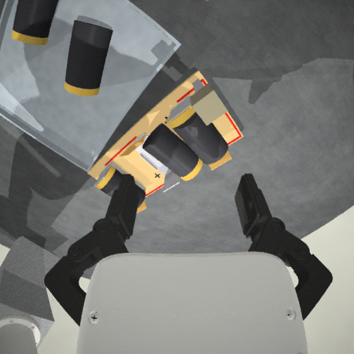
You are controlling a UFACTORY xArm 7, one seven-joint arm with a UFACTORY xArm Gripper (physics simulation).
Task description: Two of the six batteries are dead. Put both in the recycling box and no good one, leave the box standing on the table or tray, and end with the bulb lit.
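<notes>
My gripper (187, 185) is wide open and empty, its fingertips level with the lower edge of the peach battery holder (132, 164). Three black batteries with yellow ends lie side by side in the holder: the left battery (113, 186) is partly hidden by my left finger, the middle battery (169, 150) has its yellow end toward me, and the right battery (206, 138) has its yellow end away from me. Two more batteries (35, 17) (89, 57) show within the clear-walled box (135, 95); whether this is the recycling box I cannot tell. The bulb does not show.
A beige block (209, 104) on a grey arm sits over the holder's right end. A small yellow piece shows at the top edge. A grey stepped object (25, 277) stands at lower left. The dark grey surface (295, 130) has a curved edge at right, with pale floor beyond.
</notes>
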